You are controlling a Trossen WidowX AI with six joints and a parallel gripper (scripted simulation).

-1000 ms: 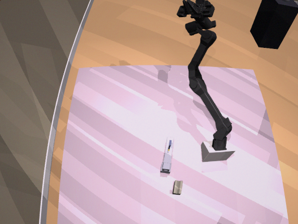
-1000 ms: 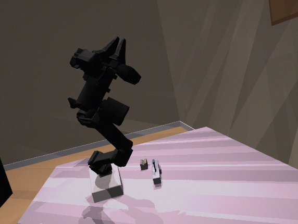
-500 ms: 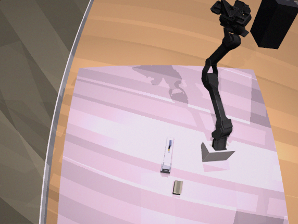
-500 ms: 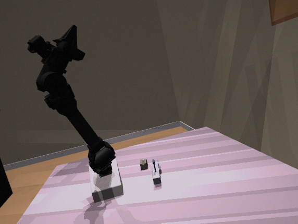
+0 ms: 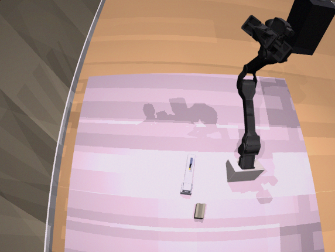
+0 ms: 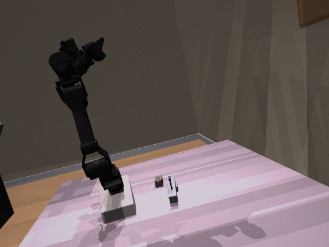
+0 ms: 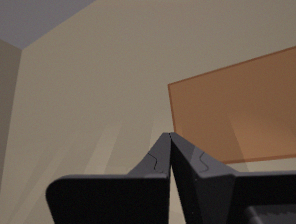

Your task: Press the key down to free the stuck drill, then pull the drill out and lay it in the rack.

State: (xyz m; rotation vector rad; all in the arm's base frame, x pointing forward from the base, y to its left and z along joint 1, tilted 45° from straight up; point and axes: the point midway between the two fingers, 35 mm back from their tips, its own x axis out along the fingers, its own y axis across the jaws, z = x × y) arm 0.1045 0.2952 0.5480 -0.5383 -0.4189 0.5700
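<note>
Right now my gripper tip is 14 cm short of the small dark piece, 12 cm to the right of it and 66 cm above it. The rest, counted from my gripper tip: drill (15 cm ahead, 18 cm to the left, 70 cm below); rack (11 cm ahead, 34 cm to the left, 72 cm below).
</note>
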